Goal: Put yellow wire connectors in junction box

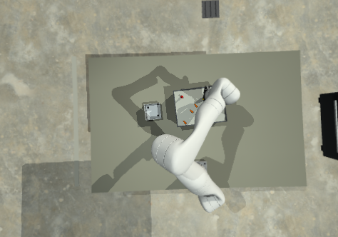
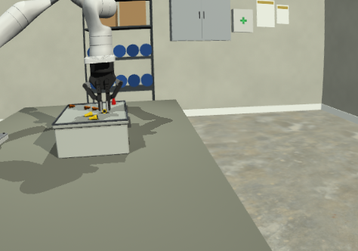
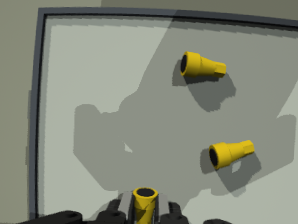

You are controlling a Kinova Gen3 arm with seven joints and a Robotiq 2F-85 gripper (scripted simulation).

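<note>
My gripper is now 60 mm past the steel junction box, 320 mm to the right of it and 120 mm above it. From my hand the other things lie so: tool case 40 mm behind, 30 mm to the left, 50 mm below; then red connector 20 mm ahead, 130 mm to the left, 10 mm below.
</note>
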